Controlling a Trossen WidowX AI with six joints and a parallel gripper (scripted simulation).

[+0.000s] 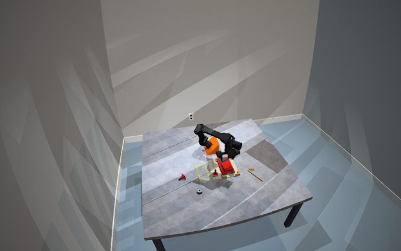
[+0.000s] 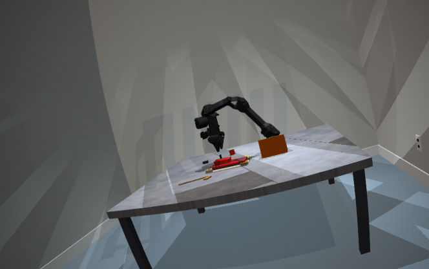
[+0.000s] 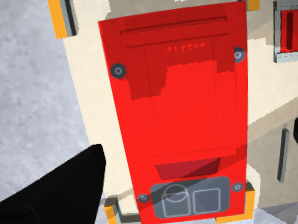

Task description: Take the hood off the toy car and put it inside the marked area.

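The red hood lies 6 cm below my gripper tip. From my gripper tip the other things lie so: black ring (16 cm ahead, 29 cm to the right, 10 cm below); then wooden stick (16 cm ahead, 19 cm to the left, 10 cm below); then grey engine block (1 cm to the left, 8 cm below).
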